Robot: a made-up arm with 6 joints.
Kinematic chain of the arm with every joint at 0, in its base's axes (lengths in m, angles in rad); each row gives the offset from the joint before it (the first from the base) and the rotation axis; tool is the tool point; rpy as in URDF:
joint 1: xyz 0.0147 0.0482 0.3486 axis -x
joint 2: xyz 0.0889 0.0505 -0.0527 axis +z
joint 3: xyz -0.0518 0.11 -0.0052 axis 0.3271 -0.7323 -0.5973
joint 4: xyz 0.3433 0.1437 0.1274 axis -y
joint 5: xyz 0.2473 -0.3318 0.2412 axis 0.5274 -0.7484 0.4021
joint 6: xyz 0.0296 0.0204 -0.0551 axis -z
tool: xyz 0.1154 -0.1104 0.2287 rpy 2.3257 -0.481 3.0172
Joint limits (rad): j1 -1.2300..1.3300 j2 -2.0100..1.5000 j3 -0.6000..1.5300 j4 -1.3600..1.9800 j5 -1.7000..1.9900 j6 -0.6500..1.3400
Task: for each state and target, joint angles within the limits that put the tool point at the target. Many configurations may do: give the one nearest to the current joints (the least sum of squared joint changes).
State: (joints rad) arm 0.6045 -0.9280 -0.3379 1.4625 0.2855 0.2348
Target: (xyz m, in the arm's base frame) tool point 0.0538 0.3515 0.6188
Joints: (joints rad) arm 1.0517 -0.8672 -0.5101 1.7256 0.2643 0.1627
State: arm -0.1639 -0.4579 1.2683 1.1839 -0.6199 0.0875
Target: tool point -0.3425 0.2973 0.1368
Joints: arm 0.1079 -0.3494 1.3098 1.9800 -0.4549 0.4076
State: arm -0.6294 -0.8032 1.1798 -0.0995 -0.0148 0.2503
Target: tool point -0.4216 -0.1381 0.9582
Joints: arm -0.0119 -1.0179 0.9379 0.0812 -0.0433 -0.1079
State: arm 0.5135 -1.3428 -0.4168 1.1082 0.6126 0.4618
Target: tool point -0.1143 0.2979 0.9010
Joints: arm 0.7053 -1.5221 0.0046 0.8087 0.5292 0.2904
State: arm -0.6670 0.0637 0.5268 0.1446 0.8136 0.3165
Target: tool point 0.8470 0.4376 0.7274
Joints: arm -0.4542 0.5137 -0.3773 -0.2961 0.5765 0.0025
